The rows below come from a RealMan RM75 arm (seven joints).
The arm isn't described. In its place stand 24 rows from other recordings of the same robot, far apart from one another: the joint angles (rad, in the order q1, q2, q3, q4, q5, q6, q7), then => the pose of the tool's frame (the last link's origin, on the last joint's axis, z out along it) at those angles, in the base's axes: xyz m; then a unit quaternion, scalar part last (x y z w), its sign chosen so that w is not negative.
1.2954 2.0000 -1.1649 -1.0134 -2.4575 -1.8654 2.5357 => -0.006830 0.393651 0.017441 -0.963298 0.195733 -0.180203 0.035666
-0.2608 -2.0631 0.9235 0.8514 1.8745 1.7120 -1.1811 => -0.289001 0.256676 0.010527 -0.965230 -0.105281 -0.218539 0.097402
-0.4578 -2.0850 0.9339 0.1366 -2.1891 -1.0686 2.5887 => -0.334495 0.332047 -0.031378 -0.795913 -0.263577 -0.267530 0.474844
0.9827 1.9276 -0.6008 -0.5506 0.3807 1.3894 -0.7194 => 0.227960 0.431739 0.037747 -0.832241 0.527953 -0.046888 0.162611
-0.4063 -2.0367 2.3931 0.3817 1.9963 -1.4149 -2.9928 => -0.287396 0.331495 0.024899 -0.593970 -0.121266 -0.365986 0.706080
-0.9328 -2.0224 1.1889 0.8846 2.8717 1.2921 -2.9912 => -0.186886 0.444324 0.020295 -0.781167 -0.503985 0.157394 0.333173
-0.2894 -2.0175 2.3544 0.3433 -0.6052 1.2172 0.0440 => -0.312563 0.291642 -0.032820 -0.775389 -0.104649 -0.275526 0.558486
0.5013 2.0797 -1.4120 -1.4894 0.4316 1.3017 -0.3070 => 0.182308 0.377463 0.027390 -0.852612 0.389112 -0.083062 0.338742
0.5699 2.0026 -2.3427 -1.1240 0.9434 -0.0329 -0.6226 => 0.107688 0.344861 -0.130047 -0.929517 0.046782 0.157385 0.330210
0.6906 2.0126 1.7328 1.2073 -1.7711 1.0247 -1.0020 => 0.065105 0.408666 0.007917 -0.942327 0.167516 0.225318 0.182179
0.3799 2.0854 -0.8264 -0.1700 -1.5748 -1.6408 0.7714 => 0.283177 0.244206 -0.054886 -0.880807 0.177102 0.400504 0.180032
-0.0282 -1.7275 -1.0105 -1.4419 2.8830 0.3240 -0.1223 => -0.217412 0.308400 0.026893 -0.829890 -0.141565 -0.248118 0.479249
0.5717 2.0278 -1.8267 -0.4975 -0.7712 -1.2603 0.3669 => 0.176838 0.323843 -0.080378 -0.907020 -0.193520 0.316377 0.199427
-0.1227 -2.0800 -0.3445 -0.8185 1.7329 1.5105 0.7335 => -0.256307 0.225863 -0.051293 -0.613806 -0.150600 -0.257012 0.731100
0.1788 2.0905 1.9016 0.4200 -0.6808 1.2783 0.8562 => 0.330476 0.280971 0.006258 -0.297658 -0.732441 -0.443138 0.422561
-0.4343 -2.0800 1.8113 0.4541 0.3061 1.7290 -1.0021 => -0.170017 0.286030 -0.016127 -0.743955 -0.135379 -0.647166 0.096853
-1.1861 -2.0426 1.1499 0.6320 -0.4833 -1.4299 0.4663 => -0.110685 0.428566 -0.035608 -0.887133 -0.396348 0.191744 0.138339
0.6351 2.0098 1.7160 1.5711 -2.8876 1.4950 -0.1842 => 0.153692 0.391324 0.069271 -0.823065 0.367278 -0.157763 0.403462
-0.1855 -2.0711 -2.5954 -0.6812 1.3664 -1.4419 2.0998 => -0.352929 0.275755 0.102347 -0.762072 -0.212414 -0.361401 0.493474
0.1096 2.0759 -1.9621 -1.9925 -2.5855 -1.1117 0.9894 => 0.100896 0.259026 -0.031038 -0.751228 -0.608883 -0.180461 0.179867
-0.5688 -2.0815 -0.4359 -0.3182 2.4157 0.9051 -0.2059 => -0.249242 0.327403 -0.120351 -0.879054 -0.163751 -0.251027 0.370723
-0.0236 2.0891 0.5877 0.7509 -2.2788 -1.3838 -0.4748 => 0.258425 0.210278 -0.054624 -0.669133 0.113524 0.319896 0.661089
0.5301 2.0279 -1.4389 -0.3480 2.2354 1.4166 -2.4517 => 0.221293 0.332504 -0.036139 -0.891254 0.026874 0.386644 0.235479
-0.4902 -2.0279 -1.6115 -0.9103 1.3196 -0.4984 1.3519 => -0.202621 0.424026 -0.007327 -0.821607 -0.341683 -0.266649 0.370288
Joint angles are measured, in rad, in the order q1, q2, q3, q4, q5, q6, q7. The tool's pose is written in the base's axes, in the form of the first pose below.
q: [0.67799 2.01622 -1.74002 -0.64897 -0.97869 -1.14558 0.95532]
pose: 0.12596 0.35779 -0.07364 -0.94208 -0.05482 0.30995 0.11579
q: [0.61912 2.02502 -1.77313 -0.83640 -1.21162 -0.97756 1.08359]
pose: 0.12486 0.35458 -0.08598 -0.96155 -0.08303 0.22570 0.13260
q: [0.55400 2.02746 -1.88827 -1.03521 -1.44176 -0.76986 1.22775]
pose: 0.11961 0.34594 -0.10013 -0.96705 -0.12574 0.14397 0.16817
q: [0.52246 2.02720 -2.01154 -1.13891 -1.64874 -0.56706 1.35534]
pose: 0.11774 0.34138 -0.11280 -0.95891 -0.16546 0.08090 0.21581
